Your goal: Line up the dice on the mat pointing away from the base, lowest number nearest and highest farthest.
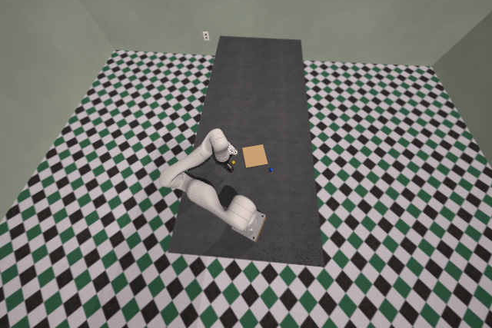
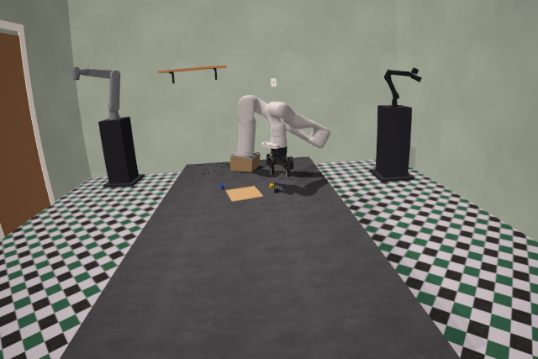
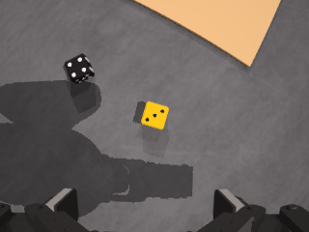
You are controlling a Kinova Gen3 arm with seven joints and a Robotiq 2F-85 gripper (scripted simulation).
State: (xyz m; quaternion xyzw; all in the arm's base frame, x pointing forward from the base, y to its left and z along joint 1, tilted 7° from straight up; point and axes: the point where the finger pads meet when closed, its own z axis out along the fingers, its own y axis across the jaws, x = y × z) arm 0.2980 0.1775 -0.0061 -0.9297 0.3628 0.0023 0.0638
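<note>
Right now my hand is 28 cm to the left of the blue die, 4 cm above it and 2 cm short of it. The rest, counted from my hand: black die 10 cm ahead, 4 cm below, 2 cm to the right; then yellow die 4 cm to the right, 4 cm below, 4 cm ahead; then tan mat 17 cm to the right, 10 cm ahead, 4 cm below.
</note>
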